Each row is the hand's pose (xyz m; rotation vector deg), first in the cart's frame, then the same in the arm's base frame.
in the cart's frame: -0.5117 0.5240 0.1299 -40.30 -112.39 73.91
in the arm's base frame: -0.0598 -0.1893 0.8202 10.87 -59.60 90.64
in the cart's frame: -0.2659 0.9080 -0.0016 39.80 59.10 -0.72
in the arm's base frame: -0.1799 0.1595 0.5217 17.80 120.70 -17.03
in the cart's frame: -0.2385 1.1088 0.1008 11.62 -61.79 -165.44
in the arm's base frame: -0.1452 0.3836 0.5338 -57.25 -55.92 -117.84
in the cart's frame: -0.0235 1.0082 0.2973 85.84 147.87 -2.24
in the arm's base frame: 0.1475 0.3694 0.4385 -45.51 -124.88 52.29
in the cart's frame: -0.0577 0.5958 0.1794 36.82 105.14 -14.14
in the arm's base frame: 0.1635 -0.0605 0.4364 3.80 161.67 -40.33
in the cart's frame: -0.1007 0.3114 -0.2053 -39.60 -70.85 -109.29
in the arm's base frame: -0.0877 -0.4510 0.3130 -77.23 -43.28 -51.96
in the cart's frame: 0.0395 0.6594 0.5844 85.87 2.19 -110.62
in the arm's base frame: 0.5255 0.1322 0.5326 10.14 25.59 -125.70
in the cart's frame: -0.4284 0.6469 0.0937 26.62 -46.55 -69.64
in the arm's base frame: -0.0912 -0.0754 0.7232 -15.85 2.89 -52.99
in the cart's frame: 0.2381 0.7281 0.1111 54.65 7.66 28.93
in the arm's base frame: 0.1980 0.0739 0.1357 51.90 72.60 8.95
